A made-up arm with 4 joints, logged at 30 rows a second.
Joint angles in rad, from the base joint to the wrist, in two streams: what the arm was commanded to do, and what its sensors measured. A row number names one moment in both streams.
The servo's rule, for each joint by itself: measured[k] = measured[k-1] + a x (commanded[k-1-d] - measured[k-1]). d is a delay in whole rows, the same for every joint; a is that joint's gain. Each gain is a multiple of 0.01, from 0.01 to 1. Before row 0 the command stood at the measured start. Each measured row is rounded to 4 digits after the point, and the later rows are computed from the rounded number. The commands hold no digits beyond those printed.
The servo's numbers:
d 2
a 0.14 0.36 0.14 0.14
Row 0, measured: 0.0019 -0.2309 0.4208 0.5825
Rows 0 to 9, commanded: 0.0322 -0.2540 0.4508 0.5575; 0.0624 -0.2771 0.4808 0.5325; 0.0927 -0.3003 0.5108 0.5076; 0.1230 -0.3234 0.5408 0.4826; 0.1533 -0.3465 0.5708 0.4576; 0.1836 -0.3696 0.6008 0.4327; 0.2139 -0.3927 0.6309 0.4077; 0.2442 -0.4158 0.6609 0.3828; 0.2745 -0.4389 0.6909 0.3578; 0.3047 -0.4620 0.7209 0.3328
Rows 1 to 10, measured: 0.0019 -0.2309 0.4208 0.5825; 0.0019 -0.2309 0.4208 0.5825; 0.0061 -0.2392 0.4250 0.5790; 0.0140 -0.2528 0.4328 0.5725; 0.0250 -0.2699 0.4437 0.5634; 0.0387 -0.2892 0.4573 0.5521; 0.0547 -0.3098 0.4732 0.5389; 0.0727 -0.3313 0.4911 0.5240; 0.0925 -0.3534 0.5107 0.5077; 0.1137 -0.3759 0.5317 0.4902
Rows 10 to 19, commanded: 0.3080 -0.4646 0.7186 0.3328; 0.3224 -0.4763 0.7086 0.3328; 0.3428 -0.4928 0.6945 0.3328; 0.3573 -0.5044 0.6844 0.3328; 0.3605 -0.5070 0.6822 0.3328; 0.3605 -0.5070 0.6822 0.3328; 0.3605 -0.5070 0.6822 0.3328; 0.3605 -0.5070 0.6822 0.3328; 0.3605 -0.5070 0.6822 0.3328; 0.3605 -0.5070 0.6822 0.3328
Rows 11 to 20, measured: 0.1362 -0.3986 0.5540 0.4717; 0.1598 -0.4214 0.5774 0.4523; 0.1805 -0.4370 0.5972 0.4356; 0.2004 -0.4511 0.6128 0.4212; 0.2203 -0.4661 0.6242 0.4088; 0.2395 -0.4799 0.6326 0.3982; 0.2564 -0.4897 0.6395 0.3890; 0.2710 -0.4959 0.6455 0.3811; 0.2835 -0.4999 0.6506 0.3743; 0.2943 -0.5025 0.6550 0.3685
